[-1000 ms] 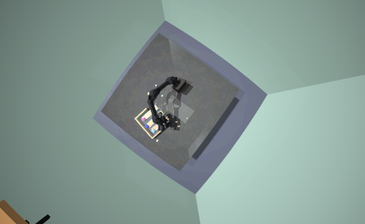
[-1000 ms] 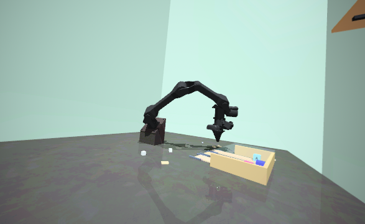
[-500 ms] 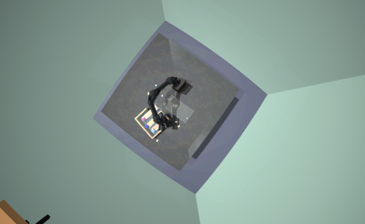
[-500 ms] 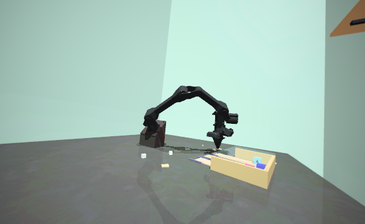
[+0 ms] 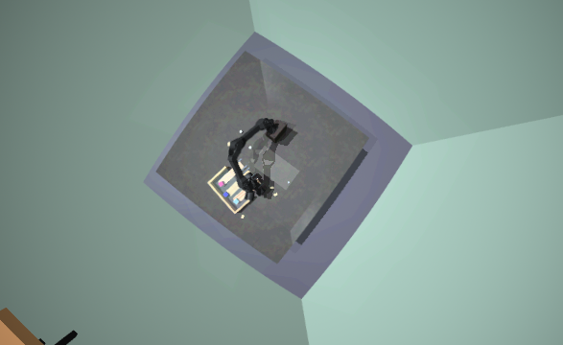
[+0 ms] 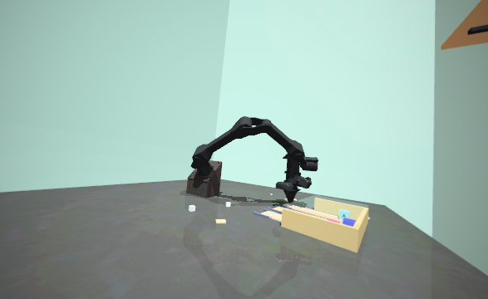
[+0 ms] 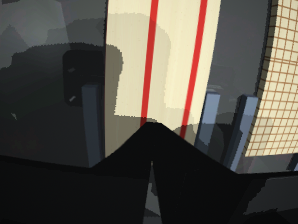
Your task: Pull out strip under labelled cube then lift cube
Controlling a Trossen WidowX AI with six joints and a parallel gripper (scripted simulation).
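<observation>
My gripper tip is now 8 cm short of the grid-patterned strip, 11 cm to the left of it and 1 cm above it.
</observation>
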